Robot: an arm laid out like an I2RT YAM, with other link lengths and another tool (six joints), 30 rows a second.
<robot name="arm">
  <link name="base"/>
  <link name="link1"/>
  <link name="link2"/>
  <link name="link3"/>
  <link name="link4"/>
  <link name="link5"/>
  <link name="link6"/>
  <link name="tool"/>
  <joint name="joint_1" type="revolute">
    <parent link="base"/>
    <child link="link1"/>
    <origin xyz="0 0 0.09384"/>
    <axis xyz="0 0 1"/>
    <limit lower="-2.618" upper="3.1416"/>
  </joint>
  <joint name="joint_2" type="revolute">
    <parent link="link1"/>
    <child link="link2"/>
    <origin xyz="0.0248 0.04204 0.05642" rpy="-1.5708 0 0"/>
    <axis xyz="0 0 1"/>
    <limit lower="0" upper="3.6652"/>
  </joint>
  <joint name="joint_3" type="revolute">
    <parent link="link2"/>
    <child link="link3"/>
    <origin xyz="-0.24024 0 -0.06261" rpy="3.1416 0 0"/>
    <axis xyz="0 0 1"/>
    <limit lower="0" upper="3.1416"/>
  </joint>
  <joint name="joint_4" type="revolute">
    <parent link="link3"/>
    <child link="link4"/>
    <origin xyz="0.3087 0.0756 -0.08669"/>
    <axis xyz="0 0 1"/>
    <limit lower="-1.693" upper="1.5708"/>
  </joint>
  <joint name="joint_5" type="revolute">
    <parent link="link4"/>
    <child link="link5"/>
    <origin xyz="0.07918 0.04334 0.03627" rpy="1.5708 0 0"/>
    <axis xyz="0 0 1"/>
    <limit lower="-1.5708" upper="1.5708"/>
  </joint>
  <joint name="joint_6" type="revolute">
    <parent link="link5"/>
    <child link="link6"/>
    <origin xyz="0.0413 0 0.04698" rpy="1.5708 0 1.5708"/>
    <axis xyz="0 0 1"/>
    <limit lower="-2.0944" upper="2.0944"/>
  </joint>
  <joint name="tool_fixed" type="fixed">
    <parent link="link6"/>
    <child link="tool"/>
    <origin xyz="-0.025 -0.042 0.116" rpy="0 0.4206 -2.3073"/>
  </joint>
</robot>
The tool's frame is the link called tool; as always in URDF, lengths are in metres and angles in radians.
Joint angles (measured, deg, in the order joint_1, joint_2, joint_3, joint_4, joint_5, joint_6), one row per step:
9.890, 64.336, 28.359, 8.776, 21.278, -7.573
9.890, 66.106, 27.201, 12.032, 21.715, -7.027
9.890, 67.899, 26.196, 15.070, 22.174, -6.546
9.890, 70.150, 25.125, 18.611, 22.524, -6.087
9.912, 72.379, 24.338, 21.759, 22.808, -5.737
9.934, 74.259, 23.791, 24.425, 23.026, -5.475
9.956, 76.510, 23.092, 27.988, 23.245, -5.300
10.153, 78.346, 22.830, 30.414, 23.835, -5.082
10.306, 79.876, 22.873, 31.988, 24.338, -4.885
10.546, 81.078, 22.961, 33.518, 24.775, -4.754
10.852, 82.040, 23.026, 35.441, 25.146, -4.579
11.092, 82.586, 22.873, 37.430, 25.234, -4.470
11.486, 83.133, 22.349, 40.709, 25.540, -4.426
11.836, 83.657, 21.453, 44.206, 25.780, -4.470
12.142, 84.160, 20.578, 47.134, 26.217, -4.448
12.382, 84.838, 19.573, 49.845, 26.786, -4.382
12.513, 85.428, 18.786, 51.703, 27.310, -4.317
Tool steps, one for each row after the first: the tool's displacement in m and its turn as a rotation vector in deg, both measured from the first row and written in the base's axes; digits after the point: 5 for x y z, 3 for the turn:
0.00072, -0.00144, -0.01005, 0.341, -0.477, -0.620
0.00107, -0.00296, -0.01965, 0.601, -0.858, -1.231
0.00110, -0.00422, -0.03107, 0.889, -1.206, -1.734
0.00105, -0.00507, -0.04134, 1.095, -1.441, -2.110
0.00107, -0.00567, -0.04888, 1.275, -1.756, -2.389
0.00081, -0.00626, -0.05677, 1.452, -2.418, -2.630
0.00084, -0.00648, -0.06233, 1.455, -2.844, -3.046
0.00142, -0.00669, -0.06660, 1.431, -3.023, -3.422
0.00223, -0.00594, -0.06837, 1.451, -3.501, -3.623
0.00338, -0.00445, -0.06702, 1.680, -4.578, -3.714
0.00384, -0.00277, -0.06417, 2.037, -5.867, -3.587
0.00320, -0.00065, -0.05898, 2.474, -8.051, -3.473
0.00060, 0.00094, -0.05558, 2.849, -10.077, -3.315
-0.00258, 0.00146, -0.05393, 3.099, -11.622, -3.414
-0.00678, 0.00082, -0.05523, 3.226, -12.681, -3.722
-0.01034, -0.00043, -0.05759, 3.231, -13.207, -4.100

